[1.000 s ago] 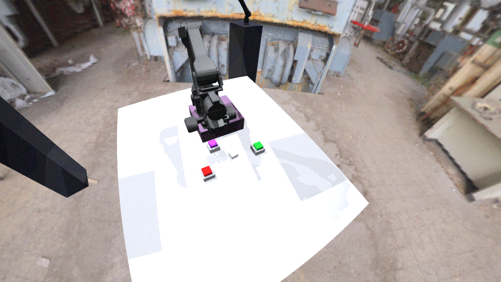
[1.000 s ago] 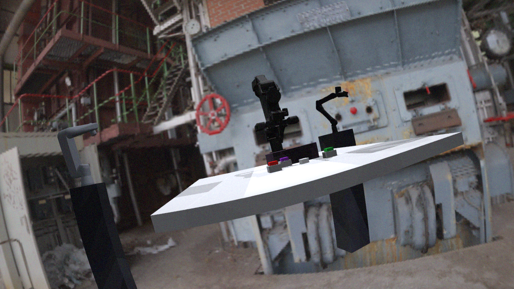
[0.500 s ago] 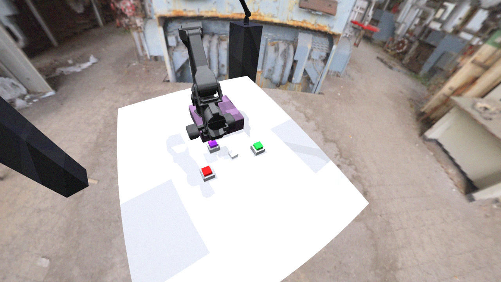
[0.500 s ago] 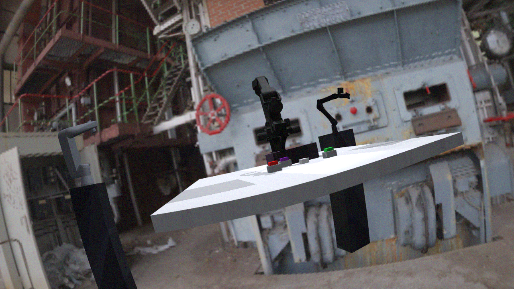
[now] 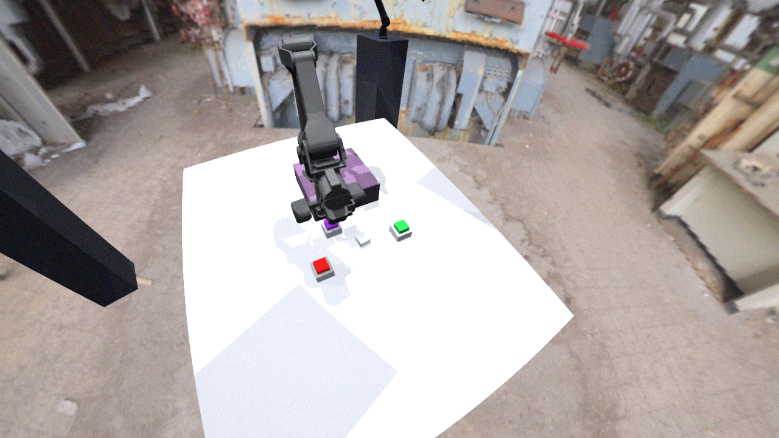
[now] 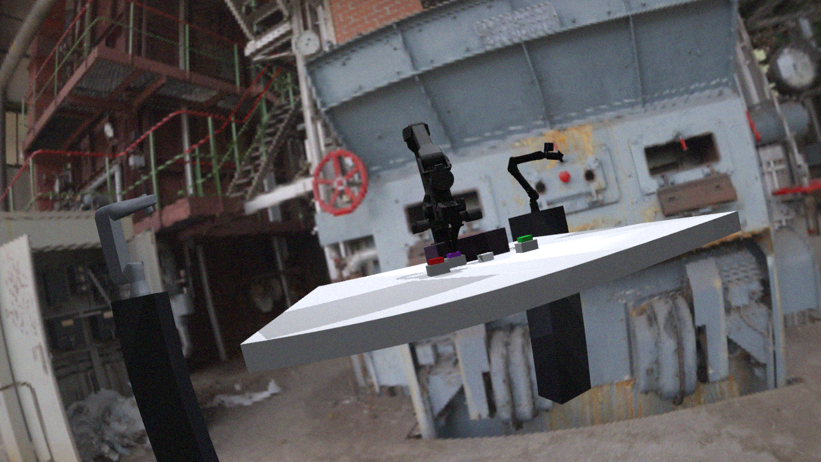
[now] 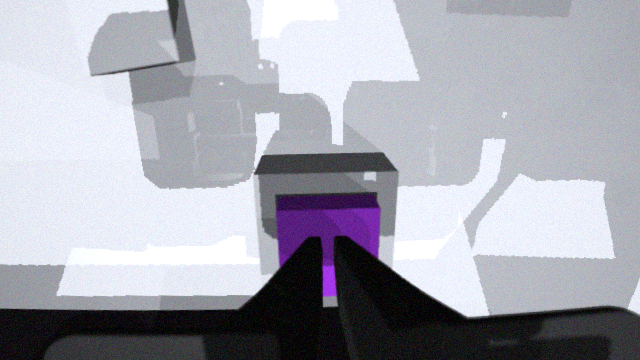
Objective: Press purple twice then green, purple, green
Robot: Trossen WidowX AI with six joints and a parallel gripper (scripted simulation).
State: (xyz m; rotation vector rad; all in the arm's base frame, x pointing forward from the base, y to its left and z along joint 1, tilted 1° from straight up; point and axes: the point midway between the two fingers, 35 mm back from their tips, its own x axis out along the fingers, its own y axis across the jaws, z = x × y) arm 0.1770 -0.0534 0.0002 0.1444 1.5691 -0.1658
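The purple button lies 1 cm below my gripper tip. From my gripper tip the other things lie so: green button (13 cm ahead, 15 cm to the left); then white block (8 cm ahead, 5 cm to the left, 3 cm below); then red button (10 cm ahead, 9 cm to the right).
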